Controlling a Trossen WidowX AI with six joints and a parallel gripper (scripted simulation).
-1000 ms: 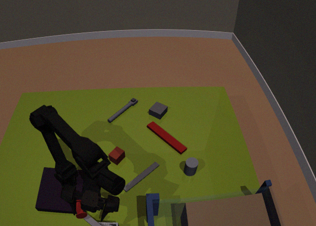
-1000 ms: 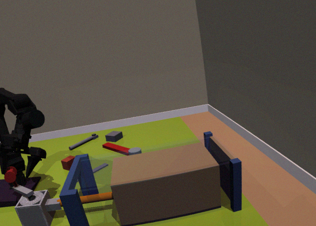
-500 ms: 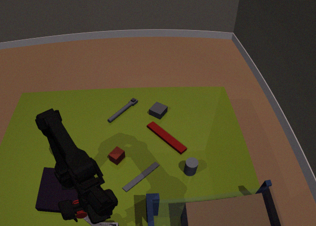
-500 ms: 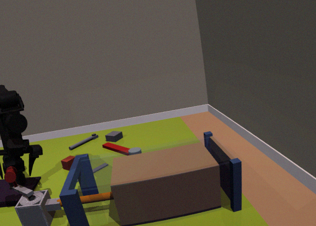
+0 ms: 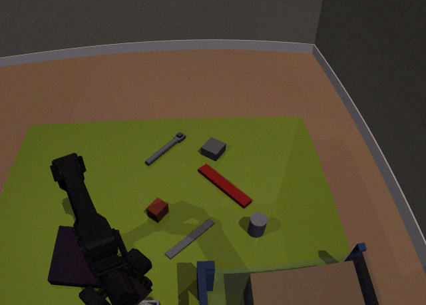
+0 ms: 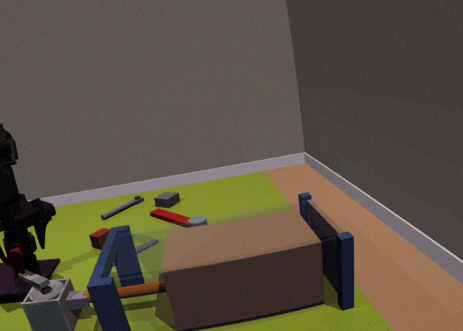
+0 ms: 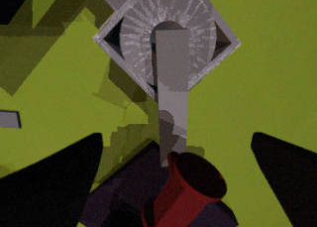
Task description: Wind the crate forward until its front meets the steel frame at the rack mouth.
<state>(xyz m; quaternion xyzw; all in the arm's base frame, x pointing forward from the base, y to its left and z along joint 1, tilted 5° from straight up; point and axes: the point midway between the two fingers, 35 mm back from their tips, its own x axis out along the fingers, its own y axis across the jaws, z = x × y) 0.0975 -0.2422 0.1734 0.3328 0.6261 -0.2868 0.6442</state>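
Right now the winch handle is 10 mm behind my gripper tip, 10 mm to the left of it and 50 mm below it. Also, from my gripper tip: red crank grip: 40 mm behind, 40 mm to the left, 20 mm below; blue steel frame: 190 mm ahead, 60 mm to the right, 50 mm below; grey winch: 20 mm ahead, 50 mm to the right, 130 mm below.
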